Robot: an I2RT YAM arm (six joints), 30 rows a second.
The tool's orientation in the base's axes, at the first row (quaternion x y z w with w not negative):
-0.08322 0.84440 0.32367 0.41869
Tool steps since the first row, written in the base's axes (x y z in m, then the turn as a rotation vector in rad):
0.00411 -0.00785 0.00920 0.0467 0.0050 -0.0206
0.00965 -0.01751 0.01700 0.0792 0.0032 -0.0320
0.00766 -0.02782 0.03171 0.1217 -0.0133 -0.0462
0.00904 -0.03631 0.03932 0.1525 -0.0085 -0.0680
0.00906 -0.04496 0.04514 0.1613 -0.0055 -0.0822
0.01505 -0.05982 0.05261 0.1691 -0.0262 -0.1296
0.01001 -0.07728 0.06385 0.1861 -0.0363 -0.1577
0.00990 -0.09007 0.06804 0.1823 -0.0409 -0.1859
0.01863 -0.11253 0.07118 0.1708 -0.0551 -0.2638
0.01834 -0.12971 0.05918 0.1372 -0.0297 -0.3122
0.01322 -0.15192 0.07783 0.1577 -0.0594 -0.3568
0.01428 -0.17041 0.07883 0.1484 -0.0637 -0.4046
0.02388 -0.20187 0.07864 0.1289 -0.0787 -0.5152
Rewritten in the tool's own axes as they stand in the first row. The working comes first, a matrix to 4 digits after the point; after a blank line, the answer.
The tool's axes in the first row as the columns of a matrix, in the base's axes (used below as rounded here):
-0.6355 -0.4116 0.6532
0.1305 0.7766 0.6163
-0.7610 0.4769 -0.4399

-0.01064 -0.00340 -0.00620 -0.0133 -0.0252 0.0426
-0.02135 -0.00946 -0.01197 -0.0256 -0.0454 0.0678
-0.03263 -0.00964 -0.02609 -0.0439 -0.0825 0.0916
-0.04041 -0.01317 -0.03377 -0.0463 -0.1018 0.1243
-0.04598 -0.01712 -0.04165 -0.0407 -0.1099 0.1381
-0.05741 -0.02756 -0.05018 -0.0123 -0.1518 0.1513
-0.06504 -0.03369 -0.06918 -0.0030 -0.1800 0.1686
-0.06982 -0.04157 -0.07897 0.0203 -0.1955 0.1756
-0.08069 -0.06111 -0.08850 0.0850 -0.2389 0.1937
-0.07362 -0.08006 -0.09399 0.1465 -0.2284 0.2087
-0.08746 -0.08631 -0.11923 0.1636 -0.2812 0.2234
-0.09130 -0.10062 -0.13037 0.2053 -0.3035 0.2357
-0.10136 -0.12910 -0.14341 0.2999 -0.3599 0.2623

